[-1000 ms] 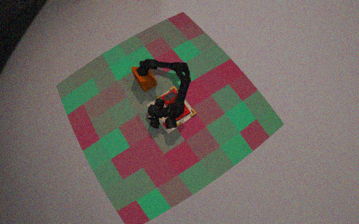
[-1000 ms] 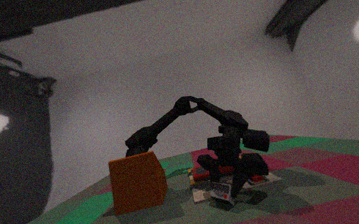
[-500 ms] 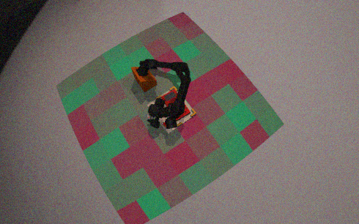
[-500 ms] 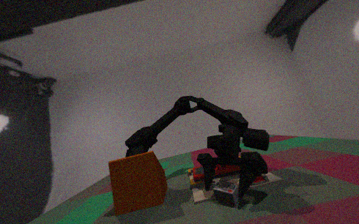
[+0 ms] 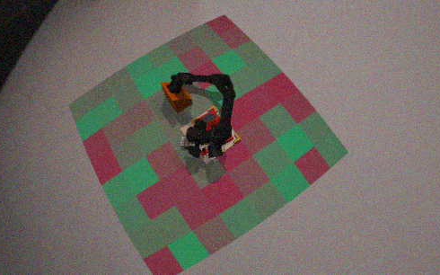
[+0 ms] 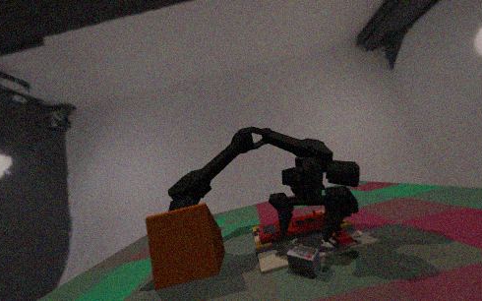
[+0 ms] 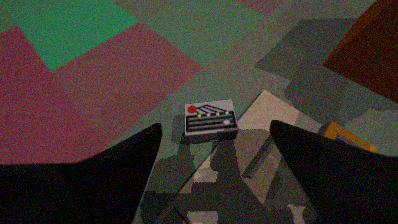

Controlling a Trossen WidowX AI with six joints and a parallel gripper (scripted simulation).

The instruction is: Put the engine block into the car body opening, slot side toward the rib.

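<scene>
Now: gripper tip 1 cm past the engine block, 1 cm to the left of it and 3 cm above it.
</scene>
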